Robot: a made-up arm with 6 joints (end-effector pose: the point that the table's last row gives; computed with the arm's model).
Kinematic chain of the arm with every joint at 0, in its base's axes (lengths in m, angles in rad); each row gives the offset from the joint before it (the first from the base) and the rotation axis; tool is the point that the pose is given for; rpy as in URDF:
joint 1: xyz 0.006 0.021 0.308 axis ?
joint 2: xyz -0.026 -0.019 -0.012 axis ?
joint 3: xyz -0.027 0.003 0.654 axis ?
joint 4: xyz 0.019 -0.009 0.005 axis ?
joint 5: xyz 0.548 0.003 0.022 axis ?
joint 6: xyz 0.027 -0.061 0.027 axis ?
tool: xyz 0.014 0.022 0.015 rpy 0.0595 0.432 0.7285
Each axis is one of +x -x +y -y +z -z.
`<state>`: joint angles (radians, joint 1 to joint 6).
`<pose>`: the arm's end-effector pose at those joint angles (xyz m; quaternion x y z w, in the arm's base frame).
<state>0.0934 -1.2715 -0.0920 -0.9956 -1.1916 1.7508</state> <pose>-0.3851 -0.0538 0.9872 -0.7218 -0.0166 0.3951 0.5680</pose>
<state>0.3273 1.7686 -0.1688 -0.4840 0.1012 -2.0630</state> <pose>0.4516 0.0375 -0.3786 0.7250 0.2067 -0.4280 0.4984</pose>
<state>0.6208 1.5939 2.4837 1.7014 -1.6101 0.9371</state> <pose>0.8140 0.5494 0.7865 -0.4044 0.6804 -0.2540 0.5559</pose>
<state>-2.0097 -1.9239 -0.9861 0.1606 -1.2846 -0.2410</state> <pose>0.0605 0.2908 0.5516 0.3339 0.0909 -0.6090 0.7137</pose>
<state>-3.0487 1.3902 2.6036 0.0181 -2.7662 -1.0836</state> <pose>-0.8372 0.0295 0.9410 0.5915 -0.5639 -0.5763 0.0056</pose>
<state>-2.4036 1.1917 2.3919 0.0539 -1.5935 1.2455</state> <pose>-0.6221 -0.4654 1.0965 0.2942 0.6770 -0.4992 0.4537</pose>
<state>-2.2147 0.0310 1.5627 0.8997 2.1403 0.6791</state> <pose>0.0386 0.0824 1.4763 0.9069 -0.1370 0.0762 0.3911</pose>
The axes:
joint 1: +z
joint 2: +y
joint 3: -y
joint 4: -x
joint 5: -y
joint 6: -x

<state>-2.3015 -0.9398 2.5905 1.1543 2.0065 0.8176</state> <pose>0.7062 0.7903 0.4085 0.2197 0.1518 -0.2574 0.9287</pose>
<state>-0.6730 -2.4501 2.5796 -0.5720 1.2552 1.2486</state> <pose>-0.2127 0.0793 -0.7537 -0.2038 0.5962 -0.2669 0.7292</pose>
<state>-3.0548 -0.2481 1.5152 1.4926 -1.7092 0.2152</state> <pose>0.3630 0.1035 1.5033 -0.2320 0.1416 0.9115 0.3087</pose>
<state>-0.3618 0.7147 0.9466 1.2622 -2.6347 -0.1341</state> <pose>0.8348 -0.3696 0.9641 0.4391 0.6980 -0.5088 0.2471</pose>
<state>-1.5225 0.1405 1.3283 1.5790 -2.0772 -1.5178</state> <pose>-0.0473 -0.1698 1.5240 0.1467 -0.5252 -0.8070 0.2267</pose>
